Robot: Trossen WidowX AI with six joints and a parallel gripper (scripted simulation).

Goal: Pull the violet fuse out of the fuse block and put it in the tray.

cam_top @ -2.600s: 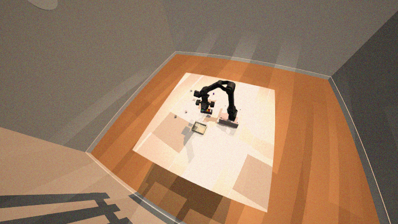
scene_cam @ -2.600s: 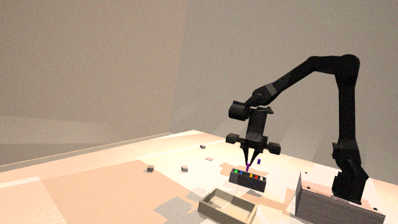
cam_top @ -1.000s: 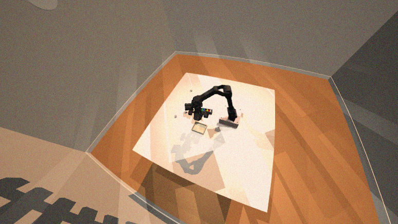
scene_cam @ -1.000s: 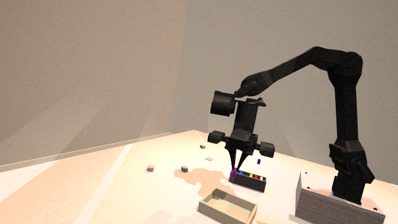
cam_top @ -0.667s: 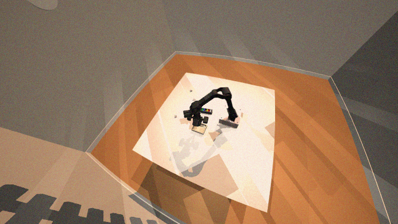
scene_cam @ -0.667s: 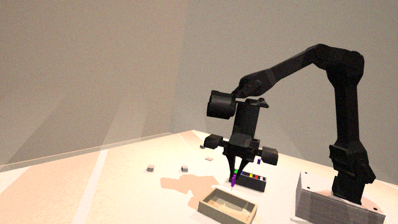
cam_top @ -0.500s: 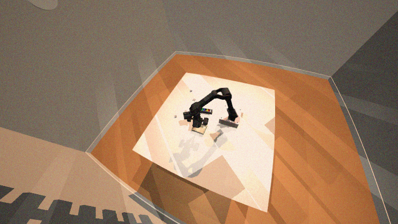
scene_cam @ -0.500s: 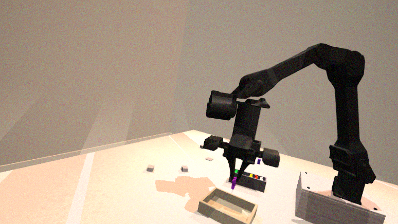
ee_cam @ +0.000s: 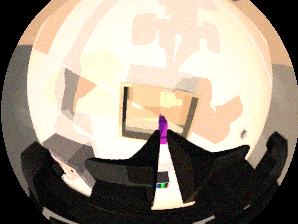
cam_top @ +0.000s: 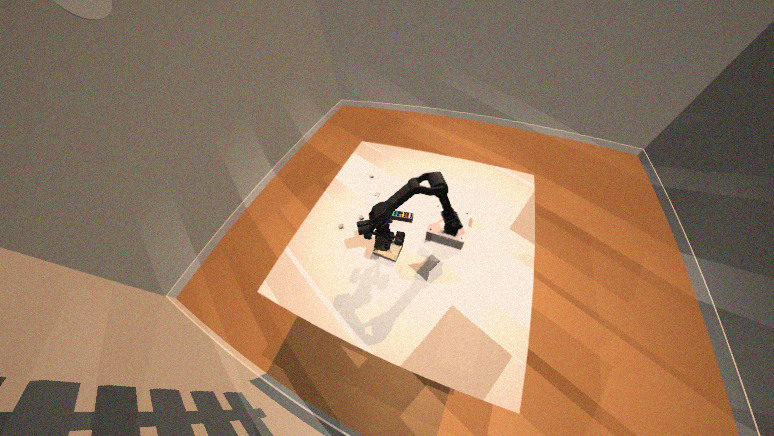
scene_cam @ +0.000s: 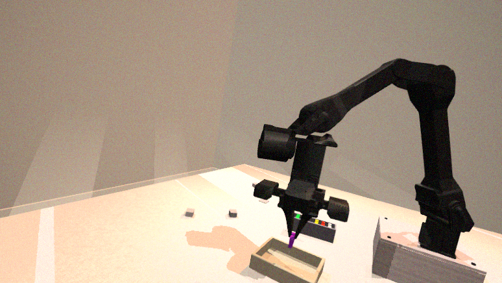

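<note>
My gripper tip is 1 cm above the violet fuse. Also, from my gripper tip: tray (7 cm below).
</note>
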